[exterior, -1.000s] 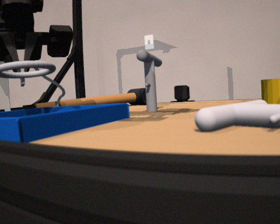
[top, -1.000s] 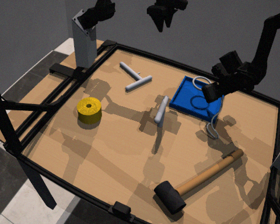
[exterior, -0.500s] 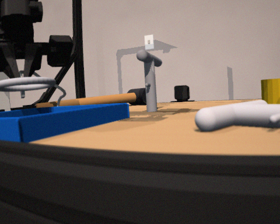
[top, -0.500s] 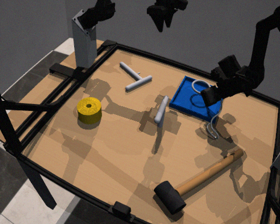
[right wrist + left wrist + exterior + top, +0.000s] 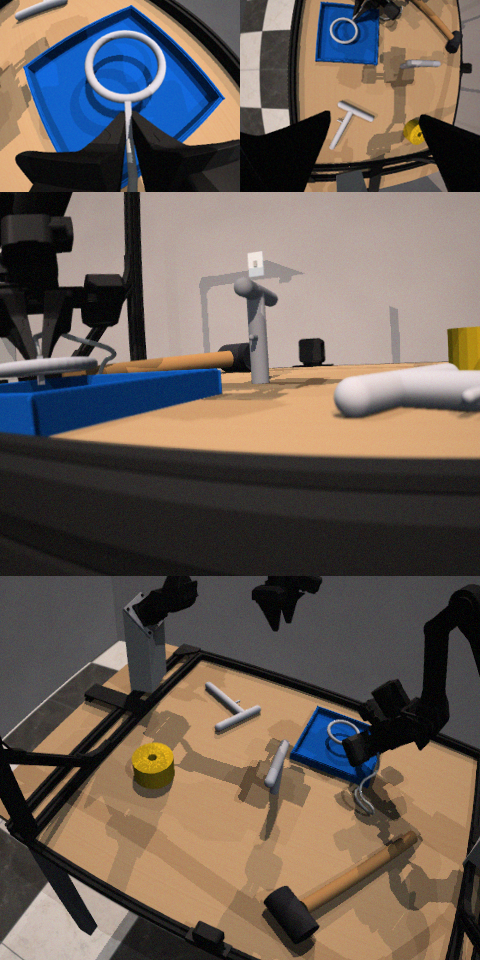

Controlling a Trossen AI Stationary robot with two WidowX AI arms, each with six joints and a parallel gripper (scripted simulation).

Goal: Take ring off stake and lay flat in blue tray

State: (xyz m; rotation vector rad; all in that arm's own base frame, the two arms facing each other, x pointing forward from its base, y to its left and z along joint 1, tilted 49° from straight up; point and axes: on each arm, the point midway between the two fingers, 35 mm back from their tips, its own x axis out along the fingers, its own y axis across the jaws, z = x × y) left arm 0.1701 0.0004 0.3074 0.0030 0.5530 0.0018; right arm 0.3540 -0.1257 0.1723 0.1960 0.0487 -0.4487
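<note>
My right hand is 6 cm to the right of the blue tray, 5 cm above it and 2 cm short of it. The rest, counted from my right hand: yellow cylinder (36 cm to the left, 31 cm behind, 4 cm below); then grey t-shaped piece (34 cm to the left, 5 cm below, 3 cm behind).
</note>
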